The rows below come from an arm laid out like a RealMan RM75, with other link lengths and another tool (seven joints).
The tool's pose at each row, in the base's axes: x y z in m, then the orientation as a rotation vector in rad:
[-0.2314, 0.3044, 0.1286, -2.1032, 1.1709, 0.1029]
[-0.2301, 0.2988, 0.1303, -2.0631, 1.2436, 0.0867]
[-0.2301, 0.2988, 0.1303, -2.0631, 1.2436, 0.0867]
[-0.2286, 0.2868, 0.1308, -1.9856, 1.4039, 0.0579]
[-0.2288, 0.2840, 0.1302, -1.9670, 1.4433, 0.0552]
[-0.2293, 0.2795, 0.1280, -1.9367, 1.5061, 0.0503]
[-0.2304, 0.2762, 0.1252, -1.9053, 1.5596, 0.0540]
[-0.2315, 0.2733, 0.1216, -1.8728, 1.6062, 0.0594]
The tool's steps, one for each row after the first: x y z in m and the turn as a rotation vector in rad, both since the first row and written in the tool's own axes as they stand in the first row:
[0.0041, -0.0001, -0.0044, 0.0184, 0.0296, 0.0556]
[0.0041, -0.0001, -0.0044, 0.0184, 0.0296, 0.0556]
[0.0133, 0.0025, -0.0118, 0.0408, 0.0973, 0.1762]
[0.0154, 0.0039, -0.0132, 0.0431, 0.1120, 0.2068]
[0.0192, 0.0070, -0.0144, 0.0463, 0.1361, 0.2555]
[0.0220, 0.0105, -0.0147, 0.0495, 0.1506, 0.3011]
[0.0248, 0.0142, -0.0141, 0.0547, 0.1609, 0.3433]

